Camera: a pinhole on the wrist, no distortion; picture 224 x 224 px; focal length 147.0 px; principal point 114.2 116.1 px. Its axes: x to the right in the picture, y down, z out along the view. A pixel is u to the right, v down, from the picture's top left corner.
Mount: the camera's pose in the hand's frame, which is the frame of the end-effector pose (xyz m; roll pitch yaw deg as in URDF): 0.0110 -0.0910 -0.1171 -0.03 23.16 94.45
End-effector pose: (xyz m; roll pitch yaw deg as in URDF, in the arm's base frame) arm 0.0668 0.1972 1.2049 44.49 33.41 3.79
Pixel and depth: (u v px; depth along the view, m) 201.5 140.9 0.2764
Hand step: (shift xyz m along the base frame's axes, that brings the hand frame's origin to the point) 0.0408 0.0692 0.1699
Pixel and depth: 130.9 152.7 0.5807
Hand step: 0.1042 -0.1346 0.4273
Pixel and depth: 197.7 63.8 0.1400
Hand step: 0.0473 0.0460 -0.0158
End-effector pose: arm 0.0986 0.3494 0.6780 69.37 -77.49 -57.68
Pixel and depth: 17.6 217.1 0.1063
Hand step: 0.0079 -0.1050 -0.0822
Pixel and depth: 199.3 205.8 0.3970
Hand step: -0.2324 0.2608 -0.1891
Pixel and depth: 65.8 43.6 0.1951
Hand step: -0.0606 -0.1010 0.0963
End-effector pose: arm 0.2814 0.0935 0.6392 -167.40 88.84 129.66
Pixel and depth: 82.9 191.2 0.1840
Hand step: -0.0235 -0.0896 0.0846
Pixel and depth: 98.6 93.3 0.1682
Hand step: -0.0152 -0.0571 -0.0338
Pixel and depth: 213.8 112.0 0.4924
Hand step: 0.4573 0.0038 0.0085
